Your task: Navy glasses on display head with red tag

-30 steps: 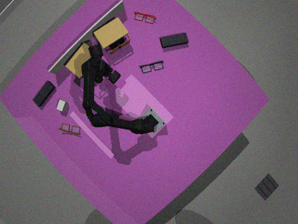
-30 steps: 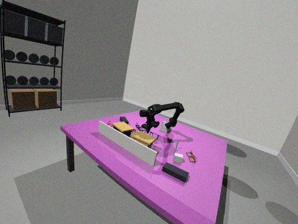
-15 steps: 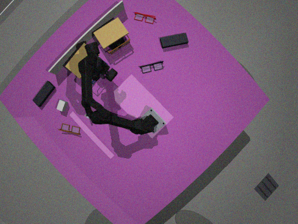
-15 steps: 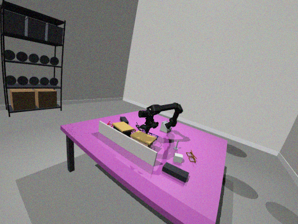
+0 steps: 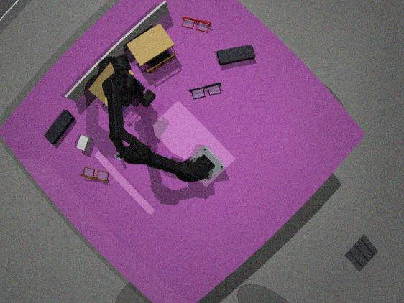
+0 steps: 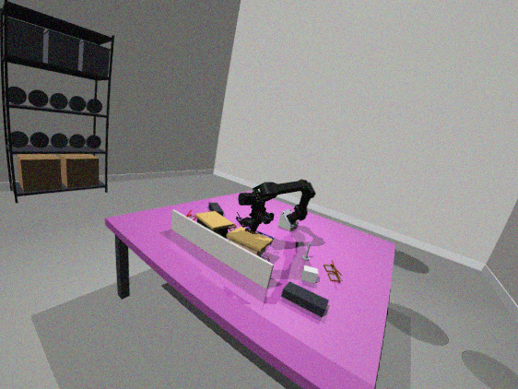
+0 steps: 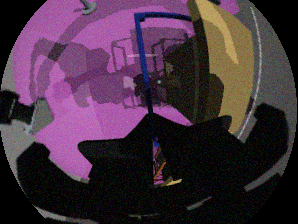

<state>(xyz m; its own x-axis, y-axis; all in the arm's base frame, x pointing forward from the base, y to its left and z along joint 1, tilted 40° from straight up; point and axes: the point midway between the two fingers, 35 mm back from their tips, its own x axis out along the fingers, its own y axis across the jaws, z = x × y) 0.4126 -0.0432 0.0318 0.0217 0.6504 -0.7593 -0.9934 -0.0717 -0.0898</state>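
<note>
The tan display head is 80 mm ahead of my gripper tip, 50 mm to the left of it and 10 mm below it. Round my gripper tip: white cube (330 mm to the left, 40 mm below, 30 mm ahead); small grey stand (250 mm to the left, 130 mm behind, 50 mm below); white board (210 mm ahead, 60 mm to the right, 20 mm below).
</note>
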